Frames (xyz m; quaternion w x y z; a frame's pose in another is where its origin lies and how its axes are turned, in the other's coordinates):
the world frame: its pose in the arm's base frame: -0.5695 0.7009 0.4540 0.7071 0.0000 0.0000 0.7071
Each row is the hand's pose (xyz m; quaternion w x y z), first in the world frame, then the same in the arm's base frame.
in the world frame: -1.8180 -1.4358 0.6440 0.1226 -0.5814 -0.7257 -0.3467
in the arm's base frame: 0.8663 -1.1171 1.0980 0.3319 0.1020 -0.9243 -0.1585
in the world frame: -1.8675 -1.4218 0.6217 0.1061 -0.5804 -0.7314 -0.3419
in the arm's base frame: 0.8523 -1.1666 1.0757 0.3168 0.1068 -0.9276 -0.1667
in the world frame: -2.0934 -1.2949 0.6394 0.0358 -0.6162 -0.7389 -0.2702
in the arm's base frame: 0.7254 -1.3925 1.0934 0.2164 0.0868 -0.9582 -0.1657
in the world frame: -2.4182 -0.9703 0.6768 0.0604 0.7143 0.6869 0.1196
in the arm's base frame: 0.4008 -1.7173 1.1308 0.0419 -0.0194 -0.9908 -0.1273
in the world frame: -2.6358 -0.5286 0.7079 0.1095 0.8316 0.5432 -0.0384
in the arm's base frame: -0.0409 -1.9349 1.1619 0.1046 0.2039 0.9721 0.0503
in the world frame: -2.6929 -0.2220 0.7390 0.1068 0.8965 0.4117 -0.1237
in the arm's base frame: -0.3475 -1.9920 1.1930 0.1630 0.3428 0.9251 -0.0120
